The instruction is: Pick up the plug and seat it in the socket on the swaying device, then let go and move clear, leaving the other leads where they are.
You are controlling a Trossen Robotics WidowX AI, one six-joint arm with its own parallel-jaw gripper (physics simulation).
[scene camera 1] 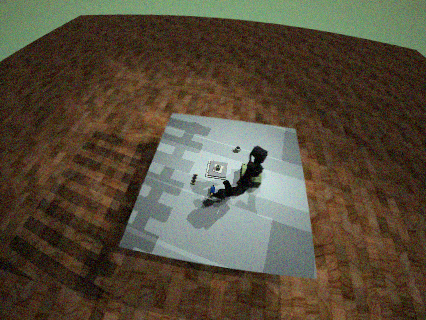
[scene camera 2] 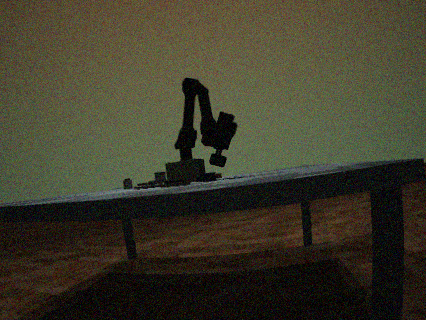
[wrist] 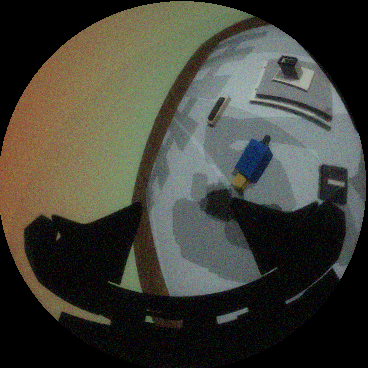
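The plug, with a blue body (scene camera 1: 212, 190) (wrist: 254, 161), a yellow end and a short dark stub, lies on the table near the arm's end. My gripper (scene camera 1: 214, 198) (scene camera 2: 218, 159) (wrist: 187, 204) is open, with nothing between its fingers. In the wrist view the plug is ahead of the fingers, nearer the right-hand fingertip. The socket, a dark hollow box (scene camera 1: 218, 168) (wrist: 288, 66), stands on a pale plate on the flat grey device (scene camera 1: 222, 174) (wrist: 300, 96), beyond the plug. The plug cannot be made out in scene camera 2.
A small dark and tan piece (scene camera 1: 194, 179) (wrist: 218, 111) lies left of the device. A dark block with a pale bar (wrist: 333, 183) is at the right of the wrist view. Another small dark piece (scene camera 1: 236, 149) lies beyond the device. The table edge (wrist: 155, 135) runs along the left.
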